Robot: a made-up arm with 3 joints. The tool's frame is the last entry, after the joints. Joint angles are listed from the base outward. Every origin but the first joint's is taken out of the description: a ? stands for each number. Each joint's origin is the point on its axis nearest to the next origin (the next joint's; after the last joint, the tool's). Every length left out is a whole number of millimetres.
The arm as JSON. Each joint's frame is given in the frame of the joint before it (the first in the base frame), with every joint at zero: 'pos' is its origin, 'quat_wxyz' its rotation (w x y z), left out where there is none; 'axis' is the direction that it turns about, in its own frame. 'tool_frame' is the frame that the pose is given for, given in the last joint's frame.
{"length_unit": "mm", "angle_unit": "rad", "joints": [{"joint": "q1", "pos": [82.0, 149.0, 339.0], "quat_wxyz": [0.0, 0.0, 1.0, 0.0], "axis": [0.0, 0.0, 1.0]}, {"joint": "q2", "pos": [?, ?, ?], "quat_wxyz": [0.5, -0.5, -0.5, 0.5], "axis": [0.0, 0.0, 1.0]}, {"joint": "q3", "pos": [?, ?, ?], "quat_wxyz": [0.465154, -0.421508, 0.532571, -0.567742], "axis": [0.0, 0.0, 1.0]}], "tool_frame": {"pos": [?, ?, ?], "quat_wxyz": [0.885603, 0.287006, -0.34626, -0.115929]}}
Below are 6 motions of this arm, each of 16 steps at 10 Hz.
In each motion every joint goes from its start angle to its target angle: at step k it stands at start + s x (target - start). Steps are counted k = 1, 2, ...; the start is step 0. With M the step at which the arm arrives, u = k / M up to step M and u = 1 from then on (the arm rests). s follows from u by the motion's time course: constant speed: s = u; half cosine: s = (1 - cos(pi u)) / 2; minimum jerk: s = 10 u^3 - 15 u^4 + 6 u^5.
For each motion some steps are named. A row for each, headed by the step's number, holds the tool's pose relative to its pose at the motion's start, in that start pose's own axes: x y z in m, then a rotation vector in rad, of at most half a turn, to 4 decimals.
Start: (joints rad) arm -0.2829 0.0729 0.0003
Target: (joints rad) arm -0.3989 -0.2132 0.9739
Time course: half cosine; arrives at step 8
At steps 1, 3, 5, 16:
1: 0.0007 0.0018 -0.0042 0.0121 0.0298 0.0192
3: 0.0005 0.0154 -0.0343 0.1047 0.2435 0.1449
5: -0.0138 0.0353 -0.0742 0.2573 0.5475 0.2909
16: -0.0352 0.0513 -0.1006 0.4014 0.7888 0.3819

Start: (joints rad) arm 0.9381 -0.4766 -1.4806
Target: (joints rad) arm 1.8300 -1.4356 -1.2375
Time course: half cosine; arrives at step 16
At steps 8, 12, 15, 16:
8: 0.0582 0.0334 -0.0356 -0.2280 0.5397 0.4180
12: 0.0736 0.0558 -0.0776 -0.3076 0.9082 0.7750
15: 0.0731 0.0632 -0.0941 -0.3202 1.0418 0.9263
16: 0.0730 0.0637 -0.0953 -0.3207 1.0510 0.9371

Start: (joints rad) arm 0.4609 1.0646 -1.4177
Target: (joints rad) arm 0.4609 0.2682 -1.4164
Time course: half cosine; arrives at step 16
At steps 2, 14, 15, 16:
2: 0.0009 0.0016 0.0011 -0.0252 0.0026 0.0167
14: 0.0136 0.0494 0.0128 -0.6361 0.0657 0.4216
15: 0.0137 0.0510 0.0127 -0.6550 0.0676 0.4341
16: 0.0137 0.0516 0.0126 -0.6613 0.0683 0.4383

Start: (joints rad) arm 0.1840 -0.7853 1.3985
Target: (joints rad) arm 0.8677 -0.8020 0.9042
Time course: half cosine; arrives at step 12
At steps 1, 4, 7, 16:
1: -0.0005 0.0015 0.0007 0.0047 -0.0041 0.0020
4: -0.0082 0.0201 0.0118 0.0713 -0.0580 0.0252
7: -0.0246 0.0438 0.0326 0.1899 -0.1358 0.0468
16: -0.0439 0.0582 0.0547 0.3153 -0.1961 0.0499

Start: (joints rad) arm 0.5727 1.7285 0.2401
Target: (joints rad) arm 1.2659 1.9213 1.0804
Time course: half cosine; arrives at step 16
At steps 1, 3, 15, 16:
1: 0.0009 -0.0002 -0.0001 0.0016 -0.0010 0.0021
3: 0.0077 -0.0022 -0.0006 0.0136 -0.0085 0.0193
15: 0.0780 -0.0305 0.0177 0.0321 -0.0418 0.2765
16: 0.0785 -0.0309 0.0181 0.0311 -0.0413 0.2793

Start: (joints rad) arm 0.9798 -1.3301 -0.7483
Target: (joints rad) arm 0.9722 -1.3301 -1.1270
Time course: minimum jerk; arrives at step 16
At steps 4, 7, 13, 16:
4: -0.0014 -0.0023 0.0036 -0.0218 -0.0236 -0.0238
7: -0.0061 -0.0079 0.0133 -0.0809 -0.0875 -0.0883
13: -0.0183 -0.0164 0.0329 -0.2005 -0.2167 -0.2188
16: -0.0195 -0.0169 0.0345 -0.2107 -0.2278 -0.2300

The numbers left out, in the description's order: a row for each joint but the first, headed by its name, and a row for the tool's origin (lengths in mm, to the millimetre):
q2: 114.0 65.0 0.0
q3: 19.0 -8.0 0.0
tool: 74.0 -87.0 0.0

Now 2 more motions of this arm.
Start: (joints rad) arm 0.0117 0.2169 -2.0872
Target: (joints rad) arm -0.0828 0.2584 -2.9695
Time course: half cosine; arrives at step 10
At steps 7, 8, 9, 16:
7: -0.0535 -0.0346 0.0556 -0.3120 -0.4298 -0.4577
8: -0.0636 -0.0363 0.0617 -0.3557 -0.4860 -0.5244
9: -0.0703 -0.0369 0.0653 -0.3838 -0.5216 -0.5675
16: -0.0726 -0.0371 0.0665 -0.3935 -0.5337 -0.5824

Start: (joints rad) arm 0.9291 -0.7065 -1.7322
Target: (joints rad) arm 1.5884 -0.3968 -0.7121
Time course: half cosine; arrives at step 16
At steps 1, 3, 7, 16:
1: 0.0011 0.0005 -0.0015 0.0080 0.0122 0.0058
3: 0.0089 0.0045 -0.0131 0.0713 0.1070 0.0499
7: 0.0260 0.0295 -0.0606 0.3583 0.5018 0.2148
16: 0.0092 0.0940 -0.1092 0.9822 1.1797 0.4060

